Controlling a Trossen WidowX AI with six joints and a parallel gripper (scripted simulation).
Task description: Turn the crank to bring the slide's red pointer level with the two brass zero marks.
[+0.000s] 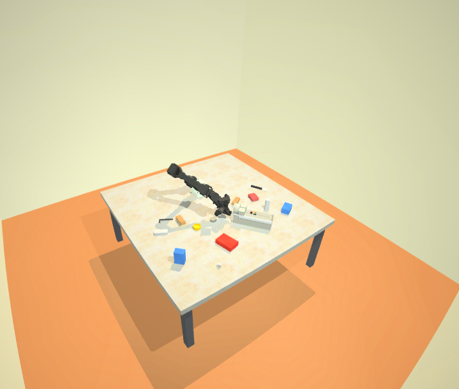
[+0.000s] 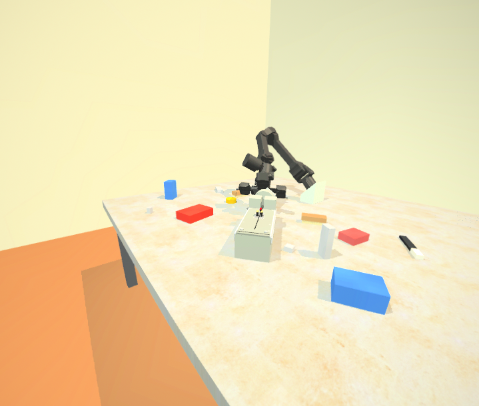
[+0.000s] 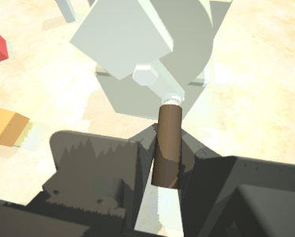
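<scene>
Now: the brown crank handle 30 mm above my gripper tip, 10 mm to the right of it and 10 mm behind it. From my gripper tip the other things lie so: red pointer 100 mm to the left, 100 mm ahead, 40 mm above; then crank 40 mm above, 10 mm to the left, 10 mm behind; then yellow disc 240 mm to the right, 50 mm behind, 30 mm below.
</scene>
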